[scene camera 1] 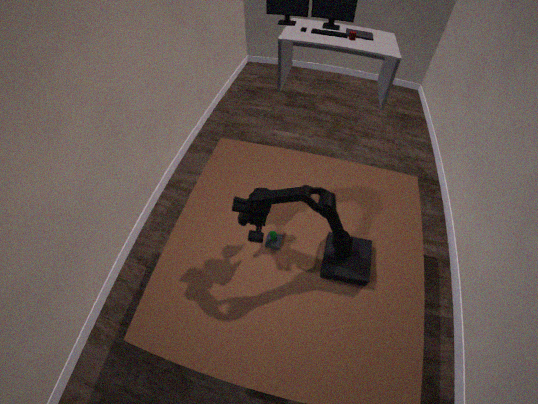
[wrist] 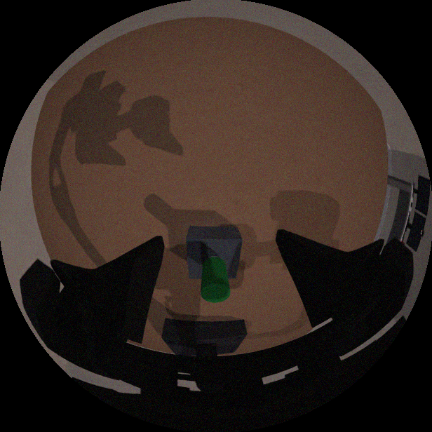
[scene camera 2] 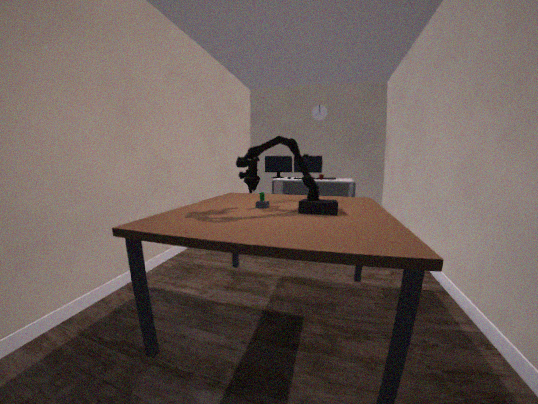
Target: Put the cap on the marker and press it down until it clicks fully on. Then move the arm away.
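Seen in the pictures: gripper, fingertip midpoint: [scene camera 1: 259, 230] [scene camera 2: 252, 192]; arm's base, origin of the base link: [scene camera 1: 341, 254] [scene camera 2: 313, 200].
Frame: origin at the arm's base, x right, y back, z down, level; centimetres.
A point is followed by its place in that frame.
A green upright cylinder [scene camera 1: 273, 235] @[y -32.2, x 3.9, z -3.5 cm] [scene camera 2: 262, 196] @[y -31.8, x 3.5, z -1.3 cm] [wrist: 215, 289] stands on a small grey-blue block [scene camera 1: 274, 244] @[y -31.5, x 2.1, z 2.3 cm] [scene camera 2: 262, 205] @[y -31.4, x 1.2, z 4.1 cm] [wrist: 228, 254] on the table. It is the part of the marker and cap that shows. The frames are too coarse to tell the cap from the marker, or how far on the cap sits. My gripper [scene camera 1: 256, 234] @[y -38.9, x 5.6, z -3.7 cm] [scene camera 2: 251, 189] @[y -38.9, x 5.6, z -3.7 cm] [wrist: 220, 239] is open and empty, pointing down. In the scene views it is above the table, a little left of the cylinder. In the wrist view the fingers are wide apart, with the block and cylinder showing between them.
The arm's black base [scene camera 1: 346, 260] @[y 2.1, x -3.1, z -0.5 cm] [scene camera 2: 318, 207] @[y 2.3, x -11.4, z 2.0 cm] stands on the brown table [scene camera 1: 325, 340] @[y -4.2, x -38.3, z 5.9 cm] [scene camera 2: 300, 232] @[y -7.2, x -46.0, z 5.9 cm] [wrist: 225, 100], right of the block. Arm shadows fall across the table. A white desk [scene camera 1: 340, 46] with monitors [scene camera 1: 334, 10] [scene camera 2: 278, 164] stands beyond the table.
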